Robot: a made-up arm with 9 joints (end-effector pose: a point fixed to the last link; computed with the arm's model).
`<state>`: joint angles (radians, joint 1 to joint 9).
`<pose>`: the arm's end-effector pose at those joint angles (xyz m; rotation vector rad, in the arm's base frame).
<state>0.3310 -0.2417 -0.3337 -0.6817 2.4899 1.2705 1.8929 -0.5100 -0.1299</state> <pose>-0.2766 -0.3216 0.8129 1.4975 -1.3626 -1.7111</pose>
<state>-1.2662 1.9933 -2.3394 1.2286 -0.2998 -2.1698 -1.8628 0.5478 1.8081</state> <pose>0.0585 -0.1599 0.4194 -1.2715 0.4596 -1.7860</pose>
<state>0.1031 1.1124 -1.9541 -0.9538 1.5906 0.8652 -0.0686 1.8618 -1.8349</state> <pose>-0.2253 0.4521 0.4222 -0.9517 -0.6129 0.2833</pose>
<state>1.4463 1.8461 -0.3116 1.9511 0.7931 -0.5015 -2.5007 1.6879 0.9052</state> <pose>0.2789 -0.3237 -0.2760 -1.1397 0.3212 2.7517</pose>
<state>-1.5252 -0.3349 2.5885 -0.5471 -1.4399 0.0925 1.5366 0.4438 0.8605</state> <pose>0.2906 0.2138 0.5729 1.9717 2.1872 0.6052</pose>
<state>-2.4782 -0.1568 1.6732 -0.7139 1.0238 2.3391 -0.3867 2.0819 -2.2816</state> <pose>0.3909 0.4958 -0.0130 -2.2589 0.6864 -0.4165</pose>
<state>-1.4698 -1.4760 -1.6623 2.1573 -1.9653 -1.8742 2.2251 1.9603 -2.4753</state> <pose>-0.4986 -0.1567 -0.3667 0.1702 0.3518 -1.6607</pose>
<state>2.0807 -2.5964 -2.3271 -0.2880 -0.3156 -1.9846 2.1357 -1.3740 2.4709</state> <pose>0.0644 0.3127 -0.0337 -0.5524 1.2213 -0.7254</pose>
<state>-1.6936 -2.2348 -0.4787 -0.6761 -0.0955 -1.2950 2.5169 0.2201 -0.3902</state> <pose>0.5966 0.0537 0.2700 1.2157 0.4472 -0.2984</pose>
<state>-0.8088 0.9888 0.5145 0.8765 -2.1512 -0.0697 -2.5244 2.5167 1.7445</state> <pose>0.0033 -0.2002 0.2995 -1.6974 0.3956 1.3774</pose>
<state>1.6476 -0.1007 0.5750 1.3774 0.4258 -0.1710 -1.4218 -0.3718 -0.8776</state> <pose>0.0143 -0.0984 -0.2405 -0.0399 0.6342 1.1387</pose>
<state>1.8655 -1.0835 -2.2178 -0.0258 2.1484 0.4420 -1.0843 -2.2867 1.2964</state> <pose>0.5452 0.1544 0.1621 -1.8594 -2.1394 1.3455</pose>
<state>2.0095 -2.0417 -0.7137 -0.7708 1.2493 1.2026 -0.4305 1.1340 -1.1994</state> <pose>0.3657 -0.1724 -0.1423 1.5405 -1.5678 1.9163</pose>
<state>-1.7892 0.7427 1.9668 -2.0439 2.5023 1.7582 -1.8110 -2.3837 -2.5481</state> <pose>0.5372 0.6570 0.9596 -1.7280 -0.6265 1.6369</pose>
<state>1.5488 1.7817 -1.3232 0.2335 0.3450 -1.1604 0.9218 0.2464 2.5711</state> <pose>-0.6639 0.2504 -0.1933 1.9428 2.3461 -0.2803</pose>
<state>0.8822 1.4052 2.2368 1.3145 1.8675 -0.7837 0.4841 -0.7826 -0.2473</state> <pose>-0.1704 0.0645 -0.1061 2.4697 -0.7700 0.9090</pose>
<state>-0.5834 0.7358 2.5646 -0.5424 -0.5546 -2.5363 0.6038 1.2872 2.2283</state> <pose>-0.4299 0.3516 0.8120 2.2936 1.3833 0.8276</pose>
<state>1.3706 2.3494 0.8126 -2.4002 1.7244 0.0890 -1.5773 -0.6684 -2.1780</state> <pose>0.2000 -0.1663 -0.6395 -0.3006 1.6913 1.8152</pose>
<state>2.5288 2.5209 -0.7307 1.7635 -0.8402 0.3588 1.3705 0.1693 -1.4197</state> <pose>0.0651 0.0695 0.0387 -0.5621 -2.4816 -1.3805</pose>
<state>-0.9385 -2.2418 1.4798 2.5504 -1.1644 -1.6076 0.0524 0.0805 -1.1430</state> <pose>-0.6587 -0.3570 0.6294 -0.0898 -0.4390 1.5792</pose>
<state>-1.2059 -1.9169 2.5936 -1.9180 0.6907 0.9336 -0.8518 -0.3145 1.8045</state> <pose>-0.3306 -0.7381 0.0063 -0.9649 -0.0500 2.4771</pose>
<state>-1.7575 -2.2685 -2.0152 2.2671 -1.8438 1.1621 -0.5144 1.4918 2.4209</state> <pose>-0.6764 0.1060 0.3072 0.5434 -1.7895 2.0285</pose>
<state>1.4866 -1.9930 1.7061 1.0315 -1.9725 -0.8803 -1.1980 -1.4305 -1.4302</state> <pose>-0.2131 0.3045 -0.3225 0.5846 0.0821 -0.4561</pose>
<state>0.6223 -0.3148 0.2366 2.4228 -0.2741 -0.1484 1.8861 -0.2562 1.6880</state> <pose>-0.5197 -0.2633 -0.3860 0.2833 2.5563 0.5812</pose>
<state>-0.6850 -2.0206 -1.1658 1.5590 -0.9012 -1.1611 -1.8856 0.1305 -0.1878</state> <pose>-0.2289 -0.1484 0.3848 -0.3359 -0.7031 0.8962</pose>
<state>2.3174 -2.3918 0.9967 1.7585 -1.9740 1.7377 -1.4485 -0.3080 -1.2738</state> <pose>-0.3228 -0.2931 -0.2878 0.0034 1.0054 1.5854</pose>
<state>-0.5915 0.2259 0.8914 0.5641 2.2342 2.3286 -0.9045 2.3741 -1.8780</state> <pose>0.2806 0.0476 0.7149 -2.2922 -0.8383 -0.8255</pose>
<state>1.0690 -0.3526 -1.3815 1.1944 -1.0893 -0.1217 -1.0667 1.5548 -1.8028</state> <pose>-0.0489 -0.3029 -0.2707 0.4533 0.3428 -2.1356</pose>
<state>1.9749 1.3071 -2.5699 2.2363 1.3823 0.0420 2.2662 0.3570 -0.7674</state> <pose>0.2918 0.1140 -0.0474 0.4589 2.7084 -0.3146</pose>
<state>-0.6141 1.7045 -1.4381 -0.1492 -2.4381 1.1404 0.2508 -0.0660 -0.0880</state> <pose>-0.7147 0.1720 0.3711 -2.0586 1.3342 -0.1791</pose>
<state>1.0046 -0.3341 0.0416 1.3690 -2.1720 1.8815 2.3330 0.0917 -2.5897</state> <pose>-0.2023 0.1287 -0.0976 0.6117 -1.1098 2.6942</pose>
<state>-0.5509 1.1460 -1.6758 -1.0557 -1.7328 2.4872 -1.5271 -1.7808 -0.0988</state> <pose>-0.5227 0.5470 0.7398 2.6034 -1.6171 0.4994</pose>
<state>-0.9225 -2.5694 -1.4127 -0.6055 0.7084 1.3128 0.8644 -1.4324 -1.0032</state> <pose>0.5010 -0.1203 -0.2253 0.2065 -0.9243 -1.6390</pose>
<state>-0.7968 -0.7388 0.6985 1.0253 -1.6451 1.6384 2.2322 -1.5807 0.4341</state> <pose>0.0184 -0.0556 0.2700 -1.4879 -0.7532 0.9186</pose>
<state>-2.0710 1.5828 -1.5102 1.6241 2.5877 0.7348 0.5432 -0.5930 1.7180</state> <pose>0.0356 0.6202 0.3272 -1.9004 -1.5746 1.6358</pose>
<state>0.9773 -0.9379 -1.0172 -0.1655 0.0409 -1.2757 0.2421 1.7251 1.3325</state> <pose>0.4808 -0.4459 0.2700 -0.1879 -1.8455 1.3224</pose>
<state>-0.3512 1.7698 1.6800 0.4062 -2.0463 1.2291 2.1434 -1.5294 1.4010</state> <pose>-0.4165 -0.3233 0.3185 1.4402 -2.2197 1.0975</pose>
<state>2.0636 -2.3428 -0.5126 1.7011 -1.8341 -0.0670 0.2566 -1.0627 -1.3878</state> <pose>-0.0071 -0.1224 -0.0052 -0.8850 -2.4605 -0.9168</pose>
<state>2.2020 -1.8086 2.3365 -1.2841 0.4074 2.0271 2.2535 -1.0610 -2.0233</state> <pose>0.1461 0.9602 -0.0344 0.2730 -0.4780 0.6378</pose>
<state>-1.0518 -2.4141 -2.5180 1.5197 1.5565 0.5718 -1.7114 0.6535 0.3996</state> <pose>-0.1146 0.1027 0.3442 1.8744 0.0699 0.5303</pose>
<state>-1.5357 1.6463 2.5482 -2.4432 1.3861 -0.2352 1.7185 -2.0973 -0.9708</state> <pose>-0.0330 0.9404 1.0075 0.2004 2.2919 -0.3583</pose>
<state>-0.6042 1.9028 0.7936 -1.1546 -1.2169 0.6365 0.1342 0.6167 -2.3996</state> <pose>-0.0983 -0.6088 -0.0260 -0.0863 0.2483 -0.4959</pose>
